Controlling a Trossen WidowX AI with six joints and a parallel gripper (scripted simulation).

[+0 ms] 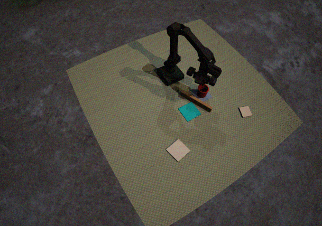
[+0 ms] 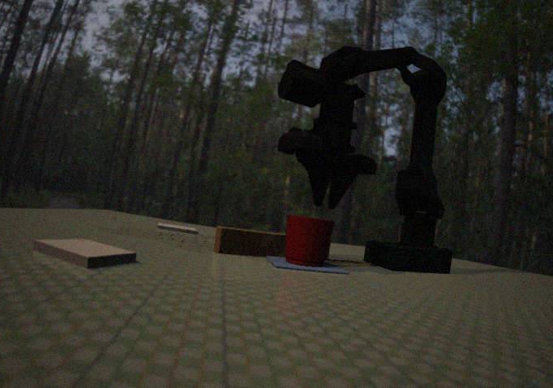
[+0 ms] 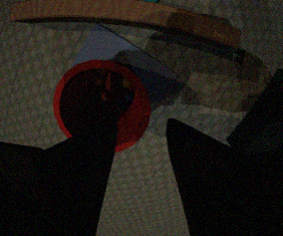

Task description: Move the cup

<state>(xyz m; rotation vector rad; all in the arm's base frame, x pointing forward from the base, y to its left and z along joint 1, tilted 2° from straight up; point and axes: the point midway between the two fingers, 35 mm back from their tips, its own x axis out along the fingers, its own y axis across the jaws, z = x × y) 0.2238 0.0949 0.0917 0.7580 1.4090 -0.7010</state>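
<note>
The red cup is 20 mm ahead of my gripper tip, 20 mm to the left of it and 60 mm below it. Also, from my gripper tip: blue-grey pad (20 mm ahead, 20 mm to the left, 100 mm below); wooden bar (60 mm ahead, 50 mm to the right, 80 mm below); teal pad (100 mm ahead, 120 mm to the right, 100 mm below).
</note>
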